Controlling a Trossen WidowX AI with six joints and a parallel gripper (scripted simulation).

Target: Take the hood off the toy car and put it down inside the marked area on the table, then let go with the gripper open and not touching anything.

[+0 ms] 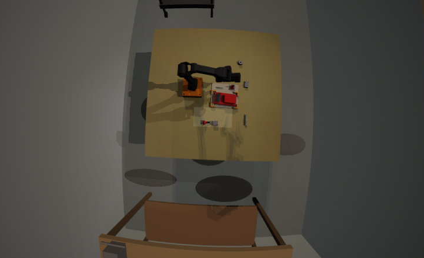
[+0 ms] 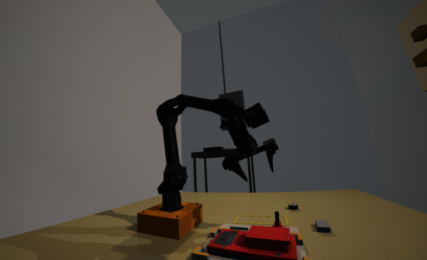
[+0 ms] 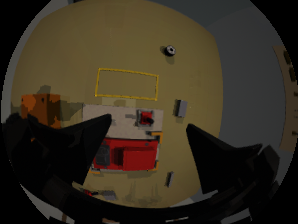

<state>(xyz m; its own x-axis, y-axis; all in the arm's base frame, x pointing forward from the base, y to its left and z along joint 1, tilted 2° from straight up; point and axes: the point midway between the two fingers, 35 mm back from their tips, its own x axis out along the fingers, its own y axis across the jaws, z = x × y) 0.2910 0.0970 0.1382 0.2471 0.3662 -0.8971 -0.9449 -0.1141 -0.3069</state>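
My gripper tip is now 4 cm short of the hood, 14 cm to the left of it and 13 cm above it. From my gripper tip the other things lie so: small wheel: 8 cm ahead, 25 cm to the left, 16 cm below.
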